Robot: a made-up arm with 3 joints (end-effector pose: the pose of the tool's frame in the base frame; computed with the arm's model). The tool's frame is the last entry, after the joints. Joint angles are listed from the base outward.
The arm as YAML. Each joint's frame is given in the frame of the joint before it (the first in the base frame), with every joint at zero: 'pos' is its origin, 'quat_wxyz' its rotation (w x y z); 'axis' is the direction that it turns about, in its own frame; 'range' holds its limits. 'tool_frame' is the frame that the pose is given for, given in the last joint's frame.
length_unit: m
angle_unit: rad
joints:
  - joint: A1
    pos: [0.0, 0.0, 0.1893]
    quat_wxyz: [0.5, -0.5, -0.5, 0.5]
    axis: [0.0, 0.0, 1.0]
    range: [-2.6, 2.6]
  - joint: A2
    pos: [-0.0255, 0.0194, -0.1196]
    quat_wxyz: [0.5, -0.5, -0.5, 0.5]
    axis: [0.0, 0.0, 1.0]
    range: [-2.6, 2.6]
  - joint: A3
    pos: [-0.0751, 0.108, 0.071]
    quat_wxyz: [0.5, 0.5, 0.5, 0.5]
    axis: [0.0, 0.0, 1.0]
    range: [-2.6, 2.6]
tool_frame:
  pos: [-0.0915, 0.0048, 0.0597]
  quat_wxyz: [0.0, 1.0, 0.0, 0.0]
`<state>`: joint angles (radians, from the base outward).
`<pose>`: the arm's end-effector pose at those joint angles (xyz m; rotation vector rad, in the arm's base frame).
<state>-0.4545 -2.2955 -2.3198</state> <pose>0.0159 -0.0738 -0.0246 -2.6272 -0.8333 -1.3847</pose>
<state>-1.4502 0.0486 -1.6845</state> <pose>0.2419 -0.0244 0.0040 1.0302 -1.2203 1.3183</pose>
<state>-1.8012 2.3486 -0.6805</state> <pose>0.0806 0.0378 0.0361 0.2309 -1.5729 -1.4755</pose>
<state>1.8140 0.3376 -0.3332</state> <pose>0.1363 0.0342 0.3157 -1.8322 0.0625 0.5411</pose>
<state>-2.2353 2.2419 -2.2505</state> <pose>0.0023 0.0200 -0.0042 -0.3999 -1.1160 -0.3782</pose>
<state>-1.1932 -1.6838 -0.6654</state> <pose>0.1305 -0.0021 0.0215 1.4152 1.1750 1.4683</pose>
